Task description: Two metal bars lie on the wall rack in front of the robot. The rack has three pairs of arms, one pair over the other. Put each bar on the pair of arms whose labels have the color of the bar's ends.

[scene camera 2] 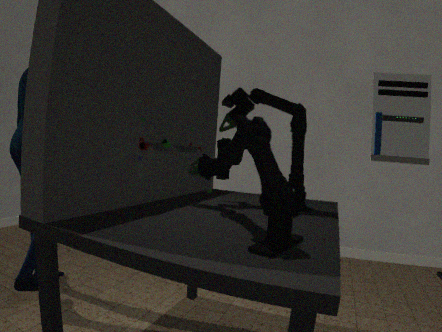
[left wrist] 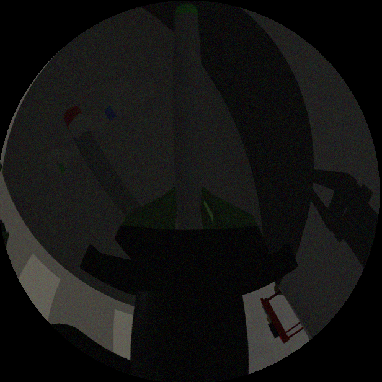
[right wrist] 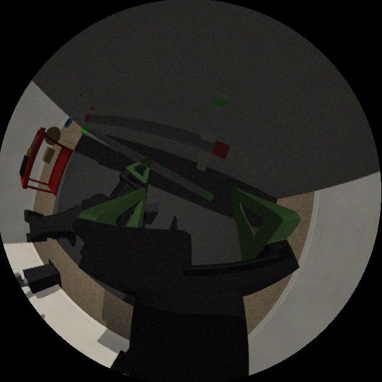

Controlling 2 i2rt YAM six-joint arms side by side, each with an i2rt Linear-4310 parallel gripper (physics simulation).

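Pixels of known places: left gripper, fingertip midpoint: [scene camera 2: 188, 170]; right gripper, fingertip midpoint: [scene camera 2: 220, 130]; left arm's base at its link origin: [scene camera 2: 277, 245]; right arm's base at its link origin: [scene camera 2: 298, 207].
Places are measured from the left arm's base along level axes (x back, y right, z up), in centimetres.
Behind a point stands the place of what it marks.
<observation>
My left gripper [scene camera 2: 195, 167] {z 14.1, x -59.6, y 29.0 cm} [left wrist: 188, 191] [right wrist: 149, 160] is shut on the green-ended bar [scene camera 2: 165, 143] {z 25.1, x -52.8, y 7.5 cm} [left wrist: 187, 110] [right wrist: 180, 178]. The bar is tilted and stands off the wall, one green end lower than the other. The red-ended bar [scene camera 2: 143, 144] {z 24.2, x -56.9, y 0.1 cm} [left wrist: 100, 160] [right wrist: 150, 129] lies along the wall, apparently on the middle arms. A green label [left wrist: 61, 168] [right wrist: 220, 102] is above it and a blue label [scene camera 2: 140, 158] {z 18.8, x -60.6, y 2.0 cm} [left wrist: 110, 113] below it. A pale rack arm [right wrist: 201, 166] shows under the red end. My right gripper [scene camera 2: 227, 123] [right wrist: 188, 192] is open and empty, away from the wall.
The dark upright wall panel [scene camera 2: 125, 90] {z 43.5, x -60.2, y -7.6 cm} [right wrist: 200, 55] stands at the back of the table [scene camera 2: 160, 235] {z 0.0, x -25.9, y -17.0 cm}. A red cart [left wrist: 280, 322] [right wrist: 61, 170] stands beyond the table. A blue figure [scene camera 2: 24, 125] is partly hidden behind the panel. The view is dim.
</observation>
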